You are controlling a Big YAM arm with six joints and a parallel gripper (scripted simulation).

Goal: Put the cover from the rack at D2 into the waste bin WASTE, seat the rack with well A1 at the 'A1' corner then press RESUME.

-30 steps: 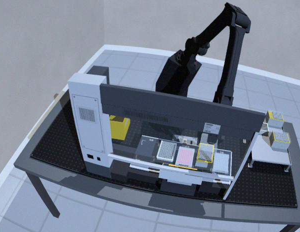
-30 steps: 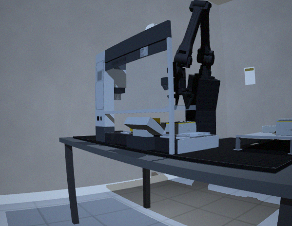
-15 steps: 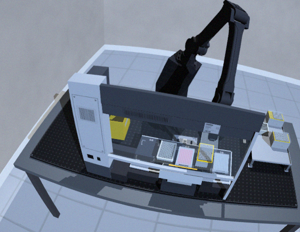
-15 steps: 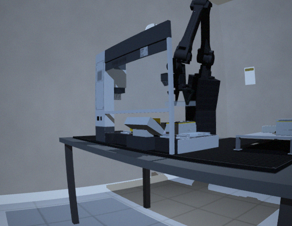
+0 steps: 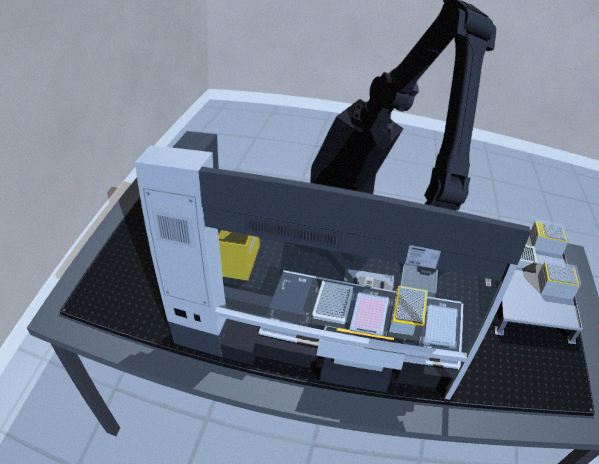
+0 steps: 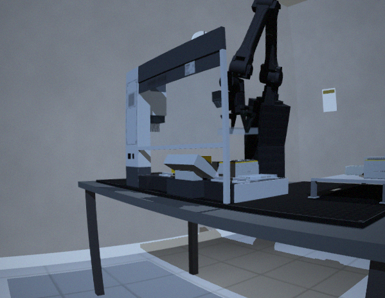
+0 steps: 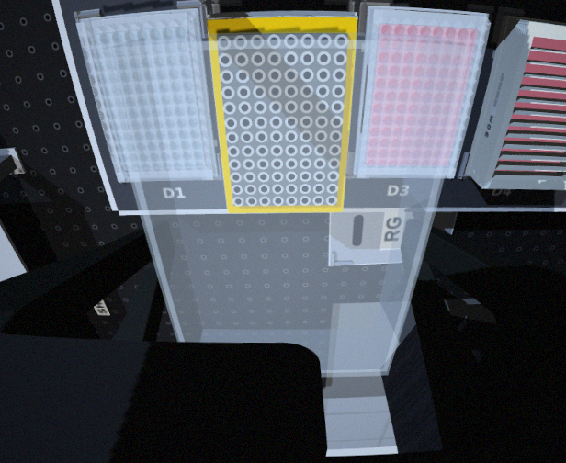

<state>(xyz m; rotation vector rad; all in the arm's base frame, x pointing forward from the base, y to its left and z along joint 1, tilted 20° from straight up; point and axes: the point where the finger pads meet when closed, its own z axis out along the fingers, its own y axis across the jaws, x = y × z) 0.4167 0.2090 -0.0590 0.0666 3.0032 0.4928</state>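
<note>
The tip rack is 1 cm ahead of my hand, 1 cm to the left of it and 13 cm below it. From my hand the other things lie so: clear cover: right at my hand; pink plate: 10 cm to the right, 17 cm below; clear plate: 1 cm ahead, 10 cm to the left, 17 cm below.
</note>
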